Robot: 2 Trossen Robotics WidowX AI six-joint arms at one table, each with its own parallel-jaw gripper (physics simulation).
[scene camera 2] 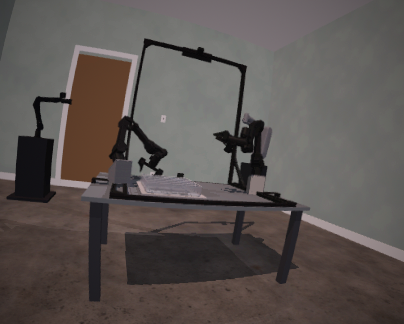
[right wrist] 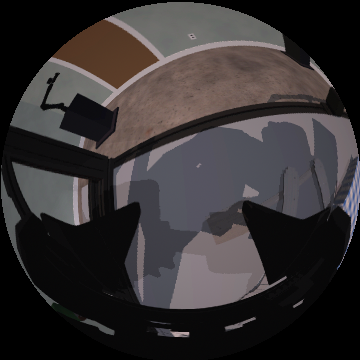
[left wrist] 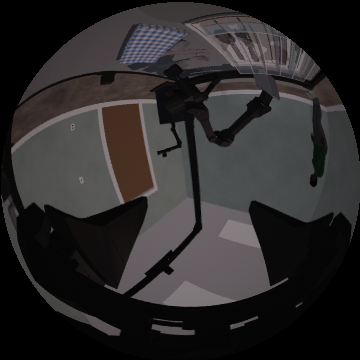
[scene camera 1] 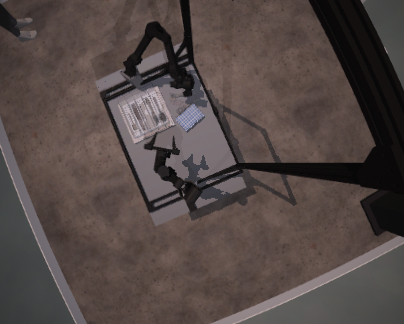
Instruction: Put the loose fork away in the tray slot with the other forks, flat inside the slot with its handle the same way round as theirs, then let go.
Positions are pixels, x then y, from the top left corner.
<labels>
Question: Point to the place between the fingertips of my left gripper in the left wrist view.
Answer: At 200,204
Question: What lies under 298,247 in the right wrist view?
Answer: My right gripper.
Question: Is my left gripper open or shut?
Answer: Open.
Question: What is my left gripper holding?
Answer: Nothing.
</labels>
